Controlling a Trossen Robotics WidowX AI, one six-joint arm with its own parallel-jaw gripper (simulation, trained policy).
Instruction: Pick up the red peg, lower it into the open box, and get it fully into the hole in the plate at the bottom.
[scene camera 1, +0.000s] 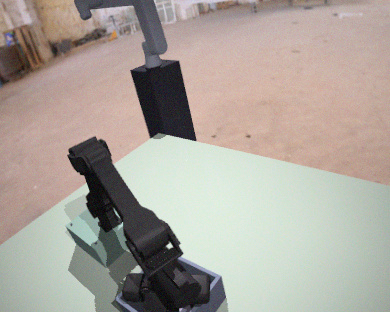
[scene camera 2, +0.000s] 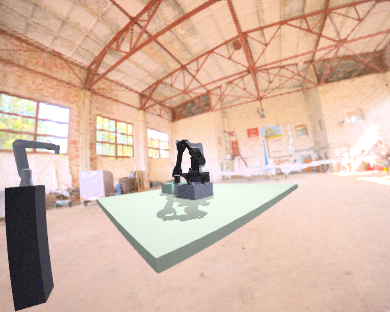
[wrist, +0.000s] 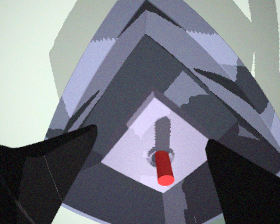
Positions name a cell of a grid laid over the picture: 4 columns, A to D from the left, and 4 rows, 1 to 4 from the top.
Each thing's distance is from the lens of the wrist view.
my gripper (wrist: C3): 0.10 m
grey box (wrist: C2): 0.12 m
